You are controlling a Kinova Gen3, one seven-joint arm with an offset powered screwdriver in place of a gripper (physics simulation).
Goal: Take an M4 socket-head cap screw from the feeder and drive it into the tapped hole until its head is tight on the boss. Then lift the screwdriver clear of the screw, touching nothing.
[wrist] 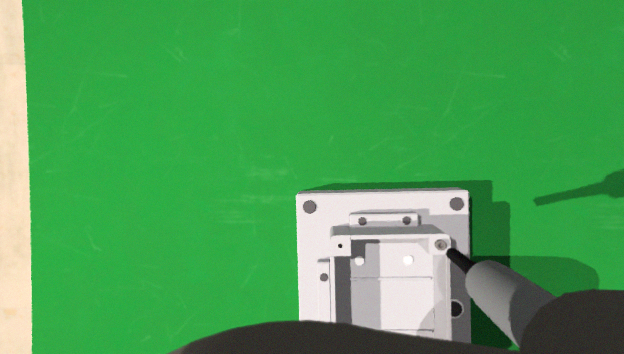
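Note:
The screwdriver (451, 253) is at the lower right of the wrist view. Its thin black bit is bare, with no screw on its tip. The tip appears just to the lower right of a grey socket-head screw (440, 244), with the whole round head showing. The screw sits upright in the right corner boss of the white housing (390, 236), its head at the boss top. Whether the head is fully tight cannot be told. The bit looks apart from the screw and above it. The left corner boss (344, 240) has a small dark open hole. The feeder does not show.
The housing sits on a white fixture plate (312, 230) with grey corner bolts, a rear clamp block (384, 218) and a left side block (324, 290). Green mat (175, 125) surrounds the plate. A dark arm part (300, 337) hides the housing's near end.

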